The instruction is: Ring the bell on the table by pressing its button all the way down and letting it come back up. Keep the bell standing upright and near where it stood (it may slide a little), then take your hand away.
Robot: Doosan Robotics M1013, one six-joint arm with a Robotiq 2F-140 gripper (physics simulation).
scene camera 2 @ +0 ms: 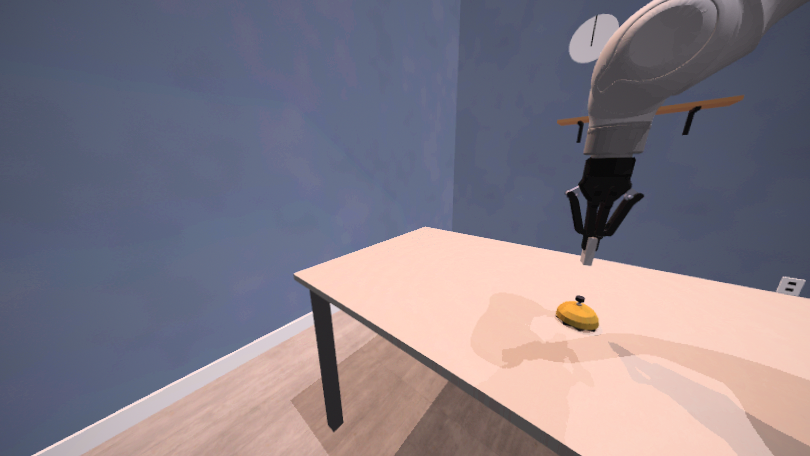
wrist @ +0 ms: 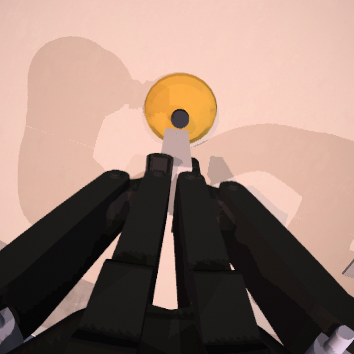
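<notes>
The yellow bell stands upright on the table. Its dark button stands up above the dome on a short stem. My gripper is shut, with nothing between the fingers. It points down and hangs well above the bell, apart from the button. In the wrist view the fingertips cover a small part of the dome's lower edge, and the whole button top shows just beyond them.
Shadows of the arm fall on the table around the bell. A blue wall stands behind the table. A wooden shelf, a round clock and a wall socket are on the far wall.
</notes>
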